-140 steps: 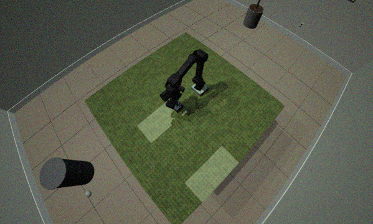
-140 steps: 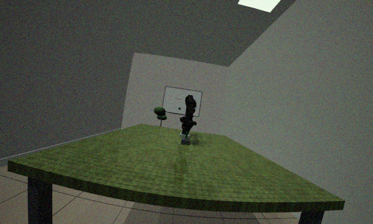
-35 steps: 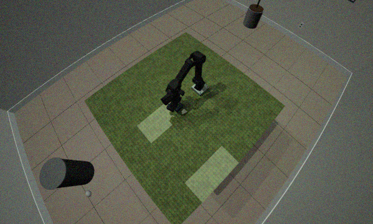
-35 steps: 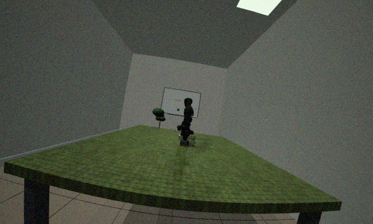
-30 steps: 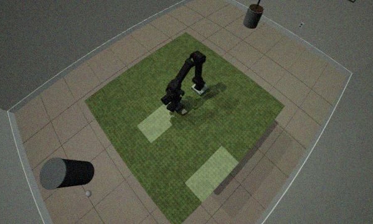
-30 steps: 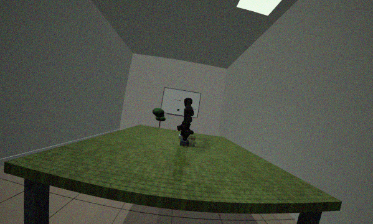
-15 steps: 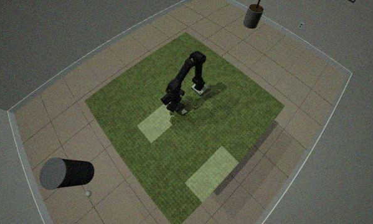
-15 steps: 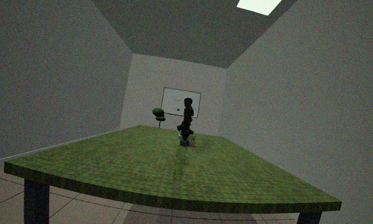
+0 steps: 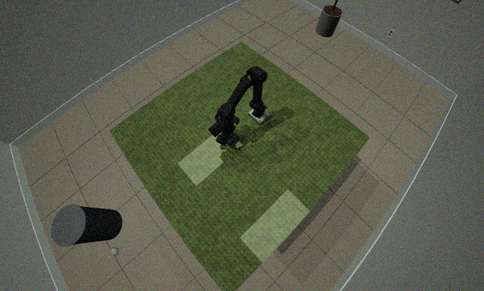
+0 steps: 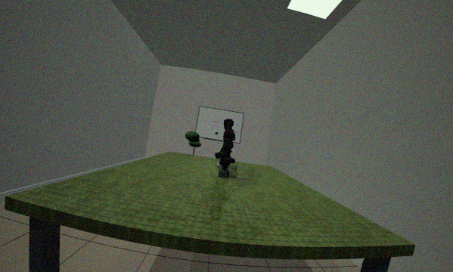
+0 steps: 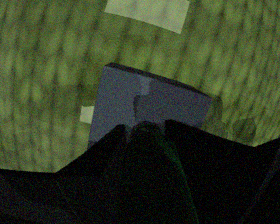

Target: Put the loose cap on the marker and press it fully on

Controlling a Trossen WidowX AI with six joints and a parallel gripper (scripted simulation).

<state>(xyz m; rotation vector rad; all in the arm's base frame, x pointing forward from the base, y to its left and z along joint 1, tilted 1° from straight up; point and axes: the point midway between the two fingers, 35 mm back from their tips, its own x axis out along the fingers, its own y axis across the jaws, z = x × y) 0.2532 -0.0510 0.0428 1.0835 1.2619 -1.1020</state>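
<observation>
The block lies 20 mm below my gripper tip. Also, from my gripper tip: green cap 50 mm above.
</observation>
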